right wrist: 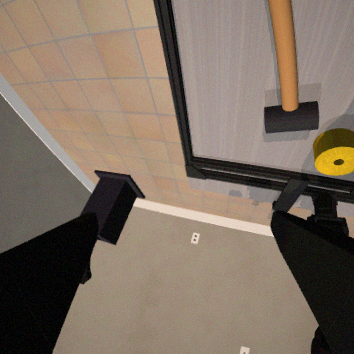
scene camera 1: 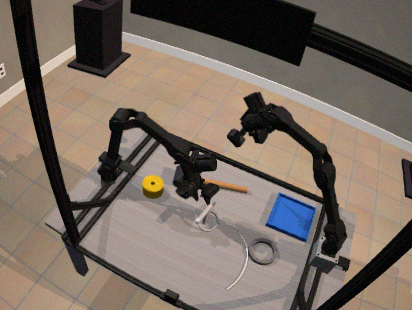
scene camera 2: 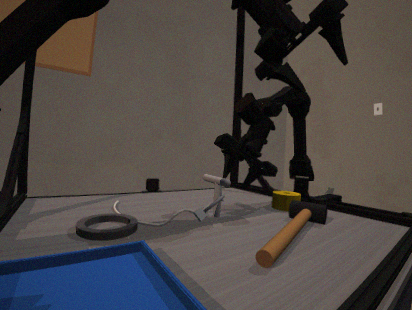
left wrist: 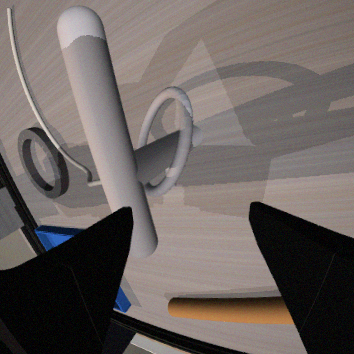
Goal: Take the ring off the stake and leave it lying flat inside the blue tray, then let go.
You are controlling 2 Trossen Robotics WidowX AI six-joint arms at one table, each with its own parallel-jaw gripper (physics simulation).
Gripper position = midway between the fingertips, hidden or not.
The right gripper (scene camera 2: 323,79) is open, holding nothing. A wooden-handled hammer (scene camera 2: 301,212) rests on the table. Further things: the left gripper (scene camera 2: 233,184).
The wooden-handled hammer is seen too in the right wrist view (right wrist: 291,115) and in the left wrist view (left wrist: 271,309). The left gripper shows as well in scene camera 1 (scene camera 1: 202,202) and in the left wrist view (left wrist: 191,212). The right gripper also shows in the right wrist view (right wrist: 186,220).
